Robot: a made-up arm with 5 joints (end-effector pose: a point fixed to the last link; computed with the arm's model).
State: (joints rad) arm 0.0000 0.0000 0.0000 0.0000 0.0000
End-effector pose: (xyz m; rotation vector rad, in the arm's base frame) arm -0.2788 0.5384 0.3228 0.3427 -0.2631 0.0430
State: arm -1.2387 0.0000 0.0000 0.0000 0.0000
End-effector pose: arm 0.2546 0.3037 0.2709 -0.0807 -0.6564 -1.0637
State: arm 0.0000 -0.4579 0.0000 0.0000 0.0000
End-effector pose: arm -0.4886 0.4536 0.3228 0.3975 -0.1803 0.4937
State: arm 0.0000 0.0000 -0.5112 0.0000 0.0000
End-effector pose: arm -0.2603 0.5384 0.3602 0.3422 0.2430 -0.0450
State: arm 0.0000 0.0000 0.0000 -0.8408 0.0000
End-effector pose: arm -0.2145 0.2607 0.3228 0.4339 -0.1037 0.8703
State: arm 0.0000 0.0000 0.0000 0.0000 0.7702
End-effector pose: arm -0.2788 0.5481 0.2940 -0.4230 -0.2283 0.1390
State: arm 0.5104 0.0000 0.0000 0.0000 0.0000
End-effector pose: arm -0.4999 0.4289 0.3850 0.4923 -0.0795 0.4996
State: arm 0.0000 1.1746 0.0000 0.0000 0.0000
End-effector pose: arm 0.2228 0.3071 0.3228 0.1471 -0.4311 -1.1125
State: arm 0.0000 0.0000 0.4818 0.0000 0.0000
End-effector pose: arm -0.2774 0.5384 0.2835 0.3291 -0.7400 0.1260
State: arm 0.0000 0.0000 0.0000 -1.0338 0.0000
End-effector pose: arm -0.1689 0.2113 0.3228 0.4489 -0.0624 1.0600
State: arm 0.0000 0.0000 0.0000 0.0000 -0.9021
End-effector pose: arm -0.2788 0.5060 0.3369 1.2391 -0.2714 -0.0807
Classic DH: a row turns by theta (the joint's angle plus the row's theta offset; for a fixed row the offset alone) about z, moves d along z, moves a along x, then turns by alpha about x. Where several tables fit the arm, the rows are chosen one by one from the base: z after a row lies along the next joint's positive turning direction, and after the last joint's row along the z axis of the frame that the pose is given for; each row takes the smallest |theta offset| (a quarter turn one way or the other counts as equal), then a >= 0, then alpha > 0; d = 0 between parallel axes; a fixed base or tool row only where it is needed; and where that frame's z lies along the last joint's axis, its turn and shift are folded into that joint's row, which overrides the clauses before.
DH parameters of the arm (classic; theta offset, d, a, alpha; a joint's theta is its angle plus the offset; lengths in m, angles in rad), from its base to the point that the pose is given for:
base (fixed): -0.7512 0.6682 -0.1564 -0.2632
joint 1: 0 -0.4001 -0.0224 -2.8783
joint 2: -0.7512 -0.0242 0.0037 -1.5708
joint 3: 0 -0.4256 0.2619 1.5708
joint 4: -1.5708 0.0097 0.0361 1.5708
joint 5: -0.3558 0.3391 0.038 1.3206
tool (fixed): -1.4819 0.0145 0 0

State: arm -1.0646 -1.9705 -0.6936 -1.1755 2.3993
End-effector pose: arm -0.2413 0.1398 0.1675 -1.0426 -1.3056 2.3867
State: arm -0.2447 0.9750 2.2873 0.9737 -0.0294
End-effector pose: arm 0.4642 0.4023 0.3968 -0.4036 -2.9358 -0.4601
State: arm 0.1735 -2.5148 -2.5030 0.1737 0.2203
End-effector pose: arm -0.5022 -0.4299 0.3346 -2.4749 0.4831 1.2154
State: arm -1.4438 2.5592 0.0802 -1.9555 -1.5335
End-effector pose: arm -0.5087 0.2696 0.2644 0.7721 -2.1313 -1.1396
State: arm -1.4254 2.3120 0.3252 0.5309 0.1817
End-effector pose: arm -0.5319 -0.4683 0.4801 0.5022 0.3008 1.9860
